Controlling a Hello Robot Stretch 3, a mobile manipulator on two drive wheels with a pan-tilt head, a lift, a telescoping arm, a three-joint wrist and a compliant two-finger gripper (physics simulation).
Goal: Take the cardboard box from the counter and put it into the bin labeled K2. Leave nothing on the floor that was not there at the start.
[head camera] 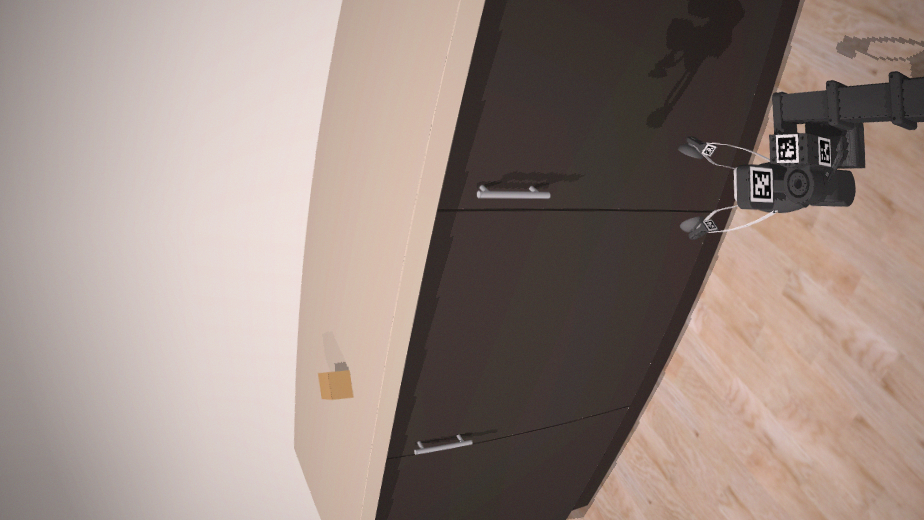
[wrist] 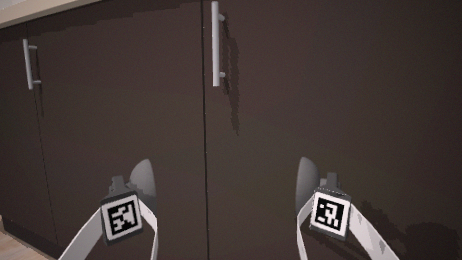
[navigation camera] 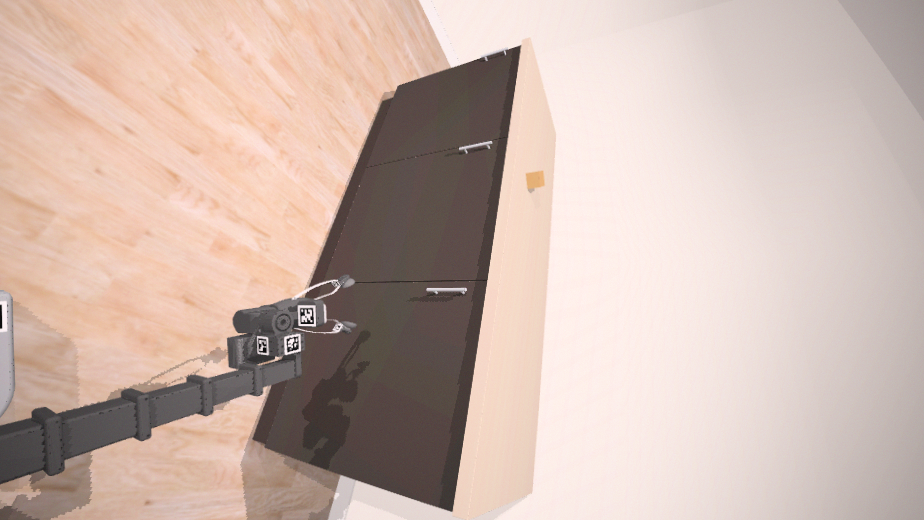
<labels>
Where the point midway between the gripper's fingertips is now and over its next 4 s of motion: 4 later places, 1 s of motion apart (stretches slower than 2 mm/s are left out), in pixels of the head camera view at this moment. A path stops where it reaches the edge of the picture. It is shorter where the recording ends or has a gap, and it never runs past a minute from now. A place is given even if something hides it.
The gripper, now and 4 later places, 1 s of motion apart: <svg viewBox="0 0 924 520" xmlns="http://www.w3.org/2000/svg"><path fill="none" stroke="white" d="M683 187L650 187L595 186L590 185L632 185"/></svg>
</labels>
